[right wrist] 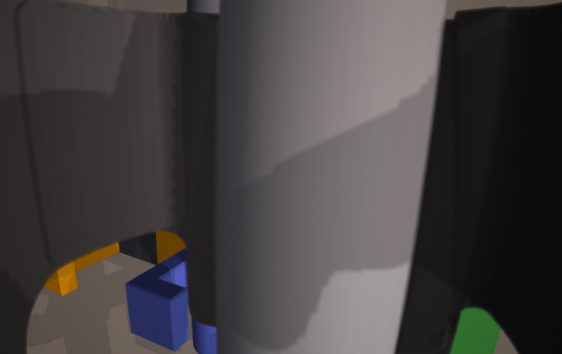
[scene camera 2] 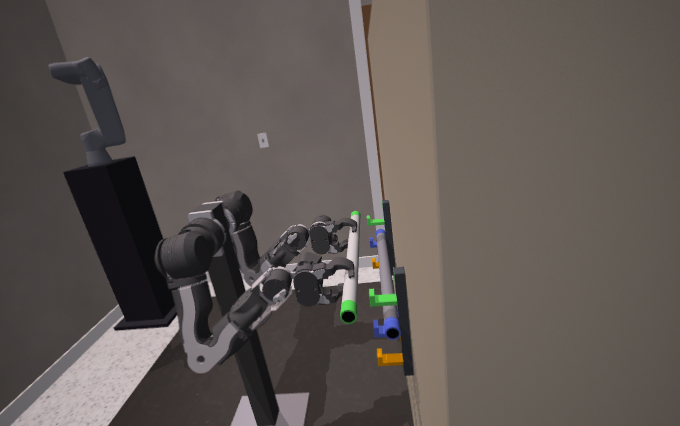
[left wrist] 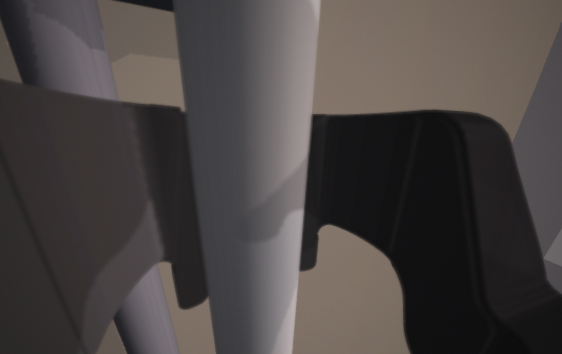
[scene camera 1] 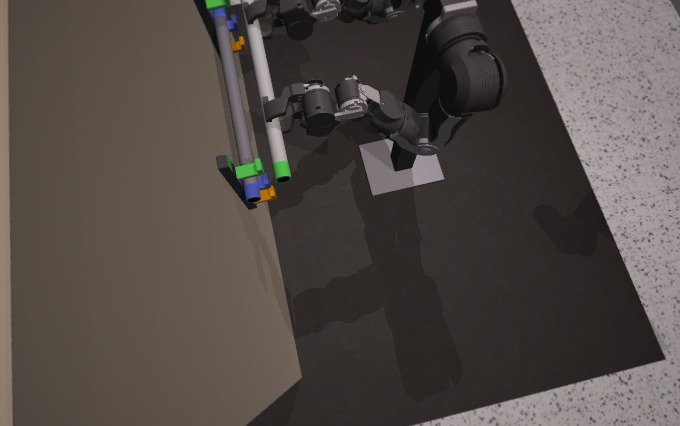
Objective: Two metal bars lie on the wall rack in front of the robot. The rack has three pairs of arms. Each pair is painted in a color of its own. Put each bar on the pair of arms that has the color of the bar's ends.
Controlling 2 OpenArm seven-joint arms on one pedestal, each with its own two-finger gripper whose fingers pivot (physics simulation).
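The white bar with green ends (scene camera 1: 260, 65) (scene camera 2: 353, 250) (left wrist: 250, 125) (right wrist: 325, 125) is held in front of the rack, apart from its arms. My left gripper (scene camera 1: 269, 107) (scene camera 2: 353, 235) (left wrist: 250, 200) and my right gripper (scene camera 1: 252, 10) (scene camera 2: 350, 280) (right wrist: 320, 175) are both shut on it. The grey bar with blue ends (scene camera 1: 233, 90) (scene camera 2: 385, 265) (left wrist: 75, 60) lies on the blue arms (scene camera 1: 263, 180) (scene camera 2: 379, 328) (right wrist: 155, 315). The green arms (scene camera 1: 249, 169) (scene camera 2: 383, 299) are above it and bear no bar. The orange arms (scene camera 1: 265, 194) (scene camera 2: 391, 358) (right wrist: 62, 282) are lowest and bear no bar.
Dark rack uprights (scene camera 1: 231, 178) (scene camera 2: 405, 326) stand against the beige wall (scene camera 1: 150, 250) (scene camera 2: 501, 200). The robot's pedestal stands on a pale base plate (scene camera 1: 378, 180) (scene camera 2: 296, 403). A black column (scene camera 2: 115, 240) with a grey arm on it stands behind at the left in scene camera 2.
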